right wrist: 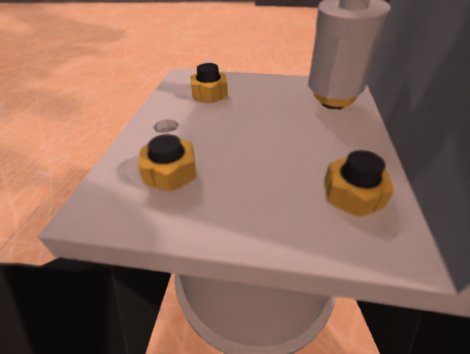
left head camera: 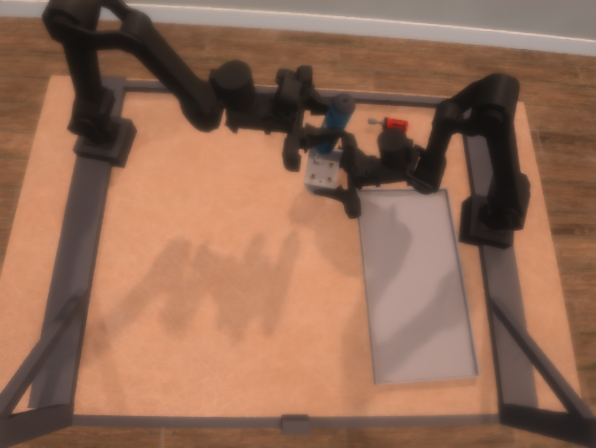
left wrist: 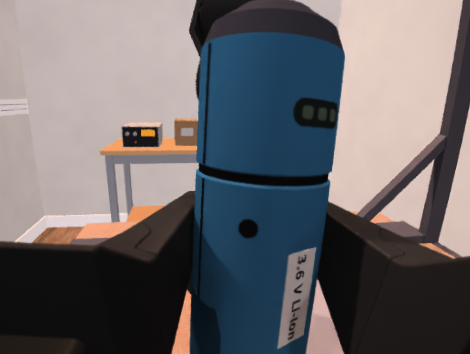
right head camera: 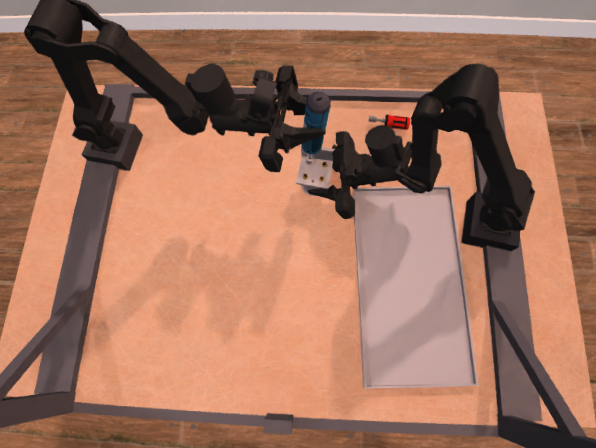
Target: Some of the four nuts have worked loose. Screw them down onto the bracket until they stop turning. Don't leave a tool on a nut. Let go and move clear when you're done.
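Seen in the pictures: left gripper, fingertip midpoint: (left head camera: 347,122) (left wrist: 251,204) (right head camera: 327,121); right gripper, fingertip midpoint: (right wrist: 254,212) (left head camera: 313,180) (right head camera: 308,179); left arm's base, origin of the base link: (left head camera: 102,134) (right head camera: 108,139); right arm's base, origin of the base link: (left head camera: 493,219) (right head camera: 497,218).
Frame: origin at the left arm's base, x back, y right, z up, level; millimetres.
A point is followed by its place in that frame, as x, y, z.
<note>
The grey bracket (left head camera: 321,170) {-489, -1, 17} (right head camera: 313,170) {-487, 0, 17} (right wrist: 260,150) {-496, 1, 17} is a flat plate on a round base. In the right wrist view, three brass nuts stand uncovered on black studs: a far left nut (right wrist: 209,88) {-478, 17, 22}, a near left nut (right wrist: 167,167) {-512, 16, 23} and a near right nut (right wrist: 358,189) {-511, -17, 22}. The socket (right wrist: 345,50) {-482, -15, 35} covers most of the far right nut (right wrist: 334,99) {-477, -16, 21}; a dark bit shows under it. My left gripper (left head camera: 332,122) {-509, -10, 197} (right head camera: 313,122) {-509, -10, 197} (left wrist: 251,204) {-509, -10, 197} is shut on the upright blue driver (left head camera: 337,116) {-486, 12, 240} (right head camera: 316,117) {-493, 12, 237} (left wrist: 265,125) {-471, -11, 230}. My right gripper (left head camera: 330,170) (right head camera: 323,170) is shut on the bracket, its fingers beside the base under the plate.
A red screwdriver (left head camera: 396,124) {-653, -181, -21} (right head camera: 398,122) {-655, -180, -22} lies behind my right gripper. A grey tray (left head camera: 425,325) {-762, 278, -45} (right head camera: 425,325) {-771, 268, -45} lies right of and in front of the bracket. A dark frame rail (left head camera: 295,421) (right head camera: 200,419) runs along the front edge. Both arms are close together around the bracket.
</note>
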